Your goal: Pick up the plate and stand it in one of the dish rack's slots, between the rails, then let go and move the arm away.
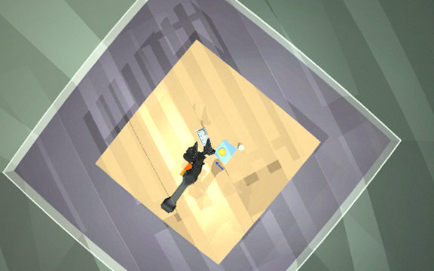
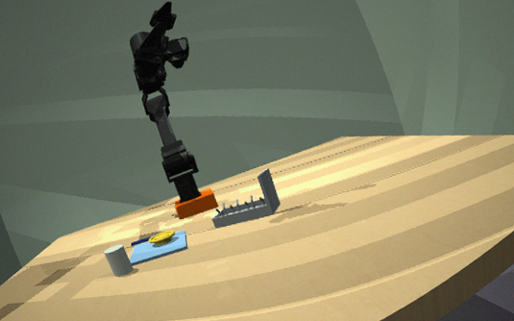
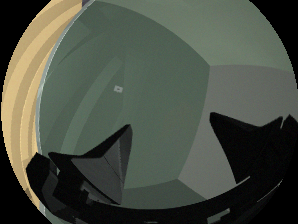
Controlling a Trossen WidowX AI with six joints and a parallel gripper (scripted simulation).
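My gripper tip is now 460 mm above the yellow plate, 160 mm to the left of it and 10 mm past it. From my gripper tip the other things lie so: grey-white cup: 450 mm below, 240 mm to the right, 110 mm ahead; grey dish rack: 450 mm below, 30 mm to the left, 10 mm behind; light blue mat: 470 mm below, 170 mm to the right, 10 mm ahead.
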